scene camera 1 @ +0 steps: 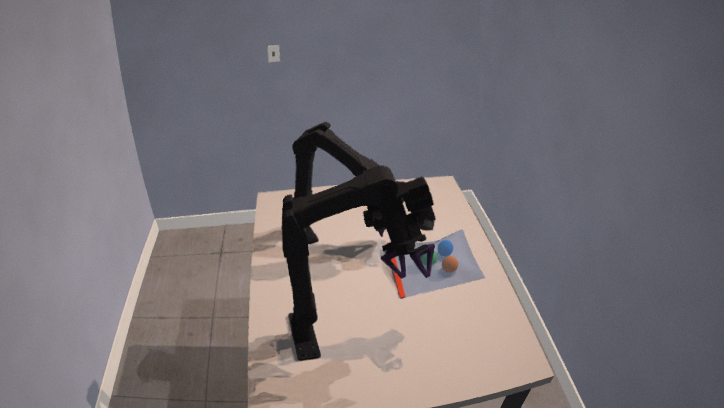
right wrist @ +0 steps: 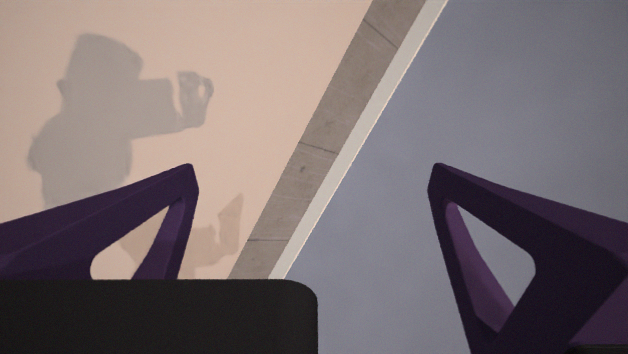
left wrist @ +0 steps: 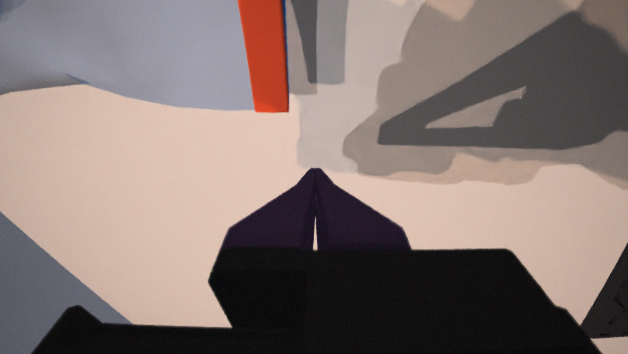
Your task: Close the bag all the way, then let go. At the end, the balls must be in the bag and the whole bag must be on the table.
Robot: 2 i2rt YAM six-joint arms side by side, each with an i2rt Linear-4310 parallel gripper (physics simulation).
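The pale, see-through bag (scene camera 1: 471,263) (left wrist: 150,55) lies on the table (scene camera 1: 455,344) with a red strip (scene camera 1: 399,283) (left wrist: 267,55) along one edge. A thin blue line shows beside the strip in the left wrist view. A blue ball (scene camera 1: 445,247), an orange ball (scene camera 1: 449,264) and a partly hidden green ball (scene camera 1: 425,257) are in the bag. My left gripper (left wrist: 315,177) is shut and empty, its tips apart from the strip's end in its wrist view; it is hidden in scene camera 1. My right gripper (scene camera 1: 415,274) (right wrist: 313,176) is open and empty, and overlaps the bag in scene camera 1.
The right arm (scene camera 1: 296,268) stands in front of the left arm (scene camera 1: 303,172), and their forearms overlap in scene camera 1. Arm shadows fall on the table. The table's far edge runs beyond the bag, near the wall (scene camera 1: 582,152) (right wrist: 500,100).
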